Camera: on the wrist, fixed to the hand. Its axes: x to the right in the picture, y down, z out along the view.
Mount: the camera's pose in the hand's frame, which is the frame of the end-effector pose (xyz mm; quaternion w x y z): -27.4 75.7 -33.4 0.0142 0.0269 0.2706 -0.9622
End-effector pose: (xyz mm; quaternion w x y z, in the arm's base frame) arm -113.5 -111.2 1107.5 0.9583 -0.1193 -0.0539 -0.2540
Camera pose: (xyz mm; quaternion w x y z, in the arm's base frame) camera -98.0 -43.0 1055.5 0.2130 -0.1447 -0.1369 0.9565
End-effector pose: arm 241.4 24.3 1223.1 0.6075 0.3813 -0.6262 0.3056
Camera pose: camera 194.0 95.0 1204.5 0.4619 0.5416 0.5306 -0.4602
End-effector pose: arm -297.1 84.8 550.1 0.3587 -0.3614 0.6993 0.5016
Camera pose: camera -354.1 74.5 615.3 0.3082 -0.8041 -0.2273 -0.4547
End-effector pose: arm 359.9 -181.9 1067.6 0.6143 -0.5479 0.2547 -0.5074
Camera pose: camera 347.2 -179.8 981.4 0.5337 0.0990 0.3710 0.7534
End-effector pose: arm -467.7 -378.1 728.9 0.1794 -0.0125 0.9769 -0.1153
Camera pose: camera -452.6 -295.3 751.4 0.3724 0.9041 -0.0473 0.2039
